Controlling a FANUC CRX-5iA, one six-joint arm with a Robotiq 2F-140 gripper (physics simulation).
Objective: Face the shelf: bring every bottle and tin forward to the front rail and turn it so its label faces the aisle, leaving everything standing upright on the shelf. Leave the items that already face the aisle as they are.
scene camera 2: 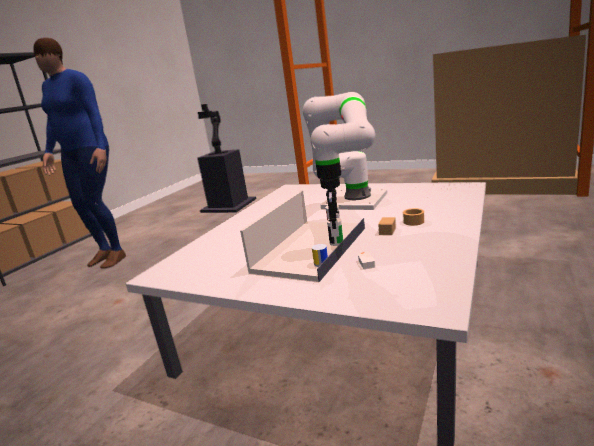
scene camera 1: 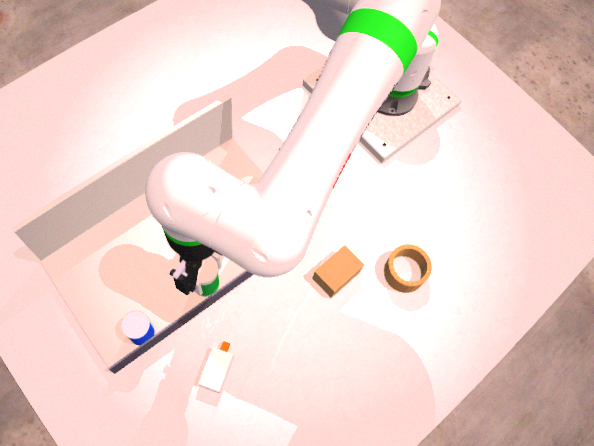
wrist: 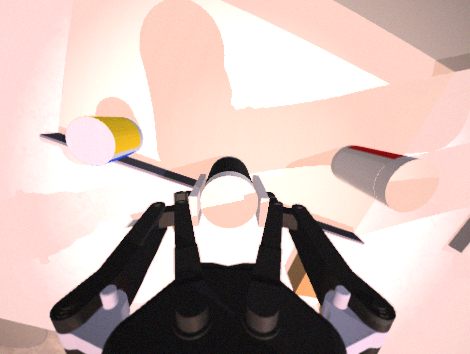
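Seen in the pictures: gripper, fingertip midpoint: (scene camera 2: 335,233) (scene camera 1: 205,277) (wrist: 229,185); arm's base at its link origin: (scene camera 2: 357,196).
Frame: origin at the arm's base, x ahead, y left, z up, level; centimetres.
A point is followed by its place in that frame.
Note:
My gripper (scene camera 1: 200,272) @[z 5.6, x 67.1, y 8.0 cm] (scene camera 2: 334,236) @[z 5.6, x 67.1, y 8.0 cm] (wrist: 229,185) @[z 5.6, x 67.1, y 8.0 cm] points down, shut on a white-topped tin (scene camera 1: 210,283) @[z 8.9, x 67.7, y 10.7 cm] (scene camera 2: 340,234) @[z 5.6, x 68.5, y 10.4 cm] (wrist: 227,192) @[z 11.0, x 67.7, y 6.8 cm]. That tin is upright close behind the front rail (scene camera 1: 180,323) @[z -0.1, x 76.4, y 10.5 cm] (scene camera 2: 345,248) @[z -1.3, x 66.8, y 11.3 cm] (wrist: 155,170) @[z 1.7, x 77.8, y 10.0 cm]; its green part faces the rail and its black part faces away. Whether its base touches the shelf is unclear. A blue-and-yellow tin (scene camera 1: 138,327) @[z 6.8, x 83.5, y 7.5 cm] (scene camera 2: 320,255) @[z 4.5, x 86.1, y 7.8 cm] (wrist: 107,140) @[z 6.8, x 81.7, y 6.0 cm] stands at the rail's left end, blue toward the rail, yellow toward the back. A grey tin (wrist: 370,170) @[z 7.8, x 51.8, y 1.1 cm] with a red patch away from the rail stands further back at the right; the arm mostly hides it in scene camera 1.
The shelf's back wall (scene camera 1: 135,165) @[z 12.2, x 63.4, y -17.9 cm] (scene camera 2: 275,230) @[z 6.8, x 68.5, y -18.3 cm] is tall. Outside the rail lie a flat white bottle (scene camera 1: 216,370) @[z 0.2, x 77.4, y 22.7 cm] (scene camera 2: 366,261) @[z 0.2, x 80.7, y 23.3 cm] with an orange cap, a wooden block (scene camera 1: 338,271) @[z 2.4, x 45.2, y 24.8 cm] (scene camera 2: 387,226) @[z 1.5, x 49.0, y 25.4 cm] and a wooden ring (scene camera 1: 407,286) @[z 1.8, x 36.5, y 37.2 cm] (scene camera 2: 413,220) @[z -0.1, x 37.4, y 34.9 cm]. A person (scene camera 2: 70,115) stands beyond the table.

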